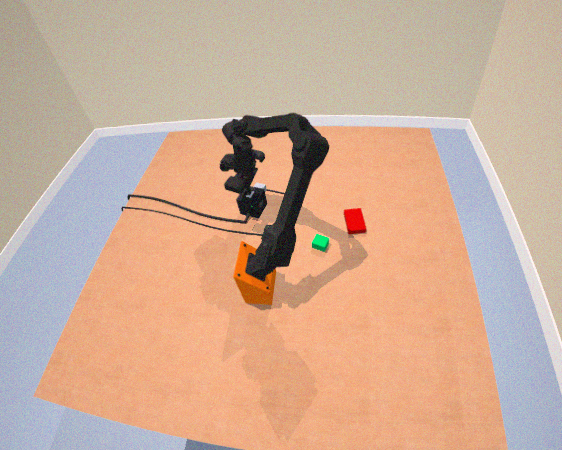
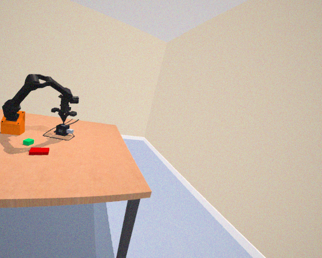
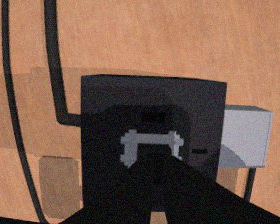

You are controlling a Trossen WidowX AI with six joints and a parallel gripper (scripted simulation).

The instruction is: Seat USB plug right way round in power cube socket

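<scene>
Now: the USB plug 2 cm below my gripper tip. The rest, counted from my gripper tip: green block 16 cm behind, 25 cm to the right, 9 cm below; flat red block 6 cm behind, 37 cm to the right, 10 cm below.
</scene>
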